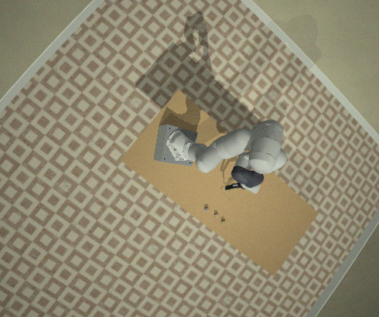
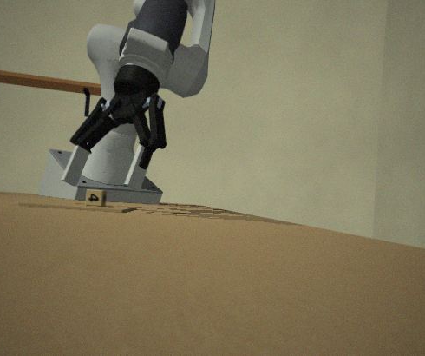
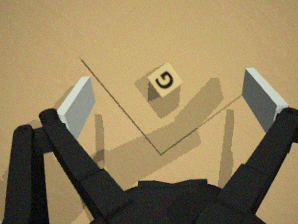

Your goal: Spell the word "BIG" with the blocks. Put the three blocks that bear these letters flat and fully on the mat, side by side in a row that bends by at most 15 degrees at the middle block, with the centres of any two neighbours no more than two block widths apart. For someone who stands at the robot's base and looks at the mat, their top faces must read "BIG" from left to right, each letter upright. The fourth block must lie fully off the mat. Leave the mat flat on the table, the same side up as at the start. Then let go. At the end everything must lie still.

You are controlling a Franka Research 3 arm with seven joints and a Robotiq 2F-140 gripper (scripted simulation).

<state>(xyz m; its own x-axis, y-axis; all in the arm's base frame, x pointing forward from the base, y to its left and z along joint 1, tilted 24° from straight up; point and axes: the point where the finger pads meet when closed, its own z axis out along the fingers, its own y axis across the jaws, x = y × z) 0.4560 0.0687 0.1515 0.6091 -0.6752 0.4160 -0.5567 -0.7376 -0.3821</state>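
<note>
Right now the thin mat is 10 mm ahead of my hand, 20 mm to the right of it and 40 mm below it.
</note>
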